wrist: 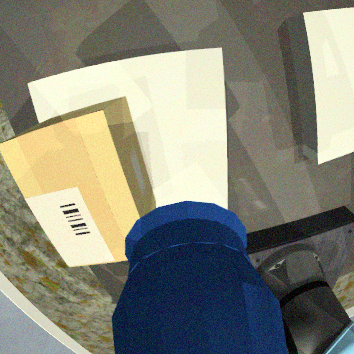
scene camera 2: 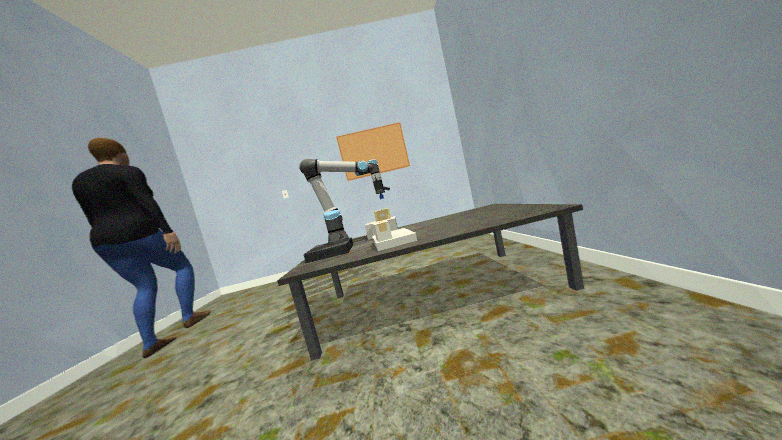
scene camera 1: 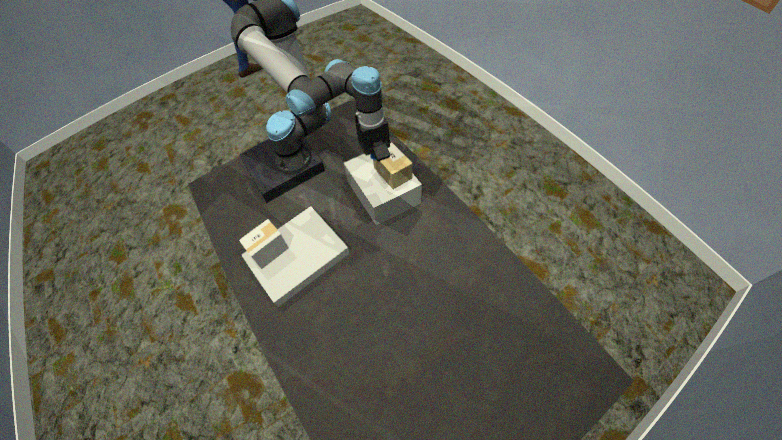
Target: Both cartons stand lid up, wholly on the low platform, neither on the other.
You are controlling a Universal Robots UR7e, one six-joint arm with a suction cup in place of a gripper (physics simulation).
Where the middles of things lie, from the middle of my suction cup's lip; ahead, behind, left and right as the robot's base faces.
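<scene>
Positions counted from my suction cup: the tan carton (scene camera 1: 396, 170), 7 cm to the left, 4 cm behind, 14 cm below; the taller white block (scene camera 1: 382, 203), 4 cm to the left, 6 cm behind, 25 cm below; the low white platform (scene camera 1: 314, 248), 37 cm to the right, 7 cm ahead, 28 cm below.
</scene>
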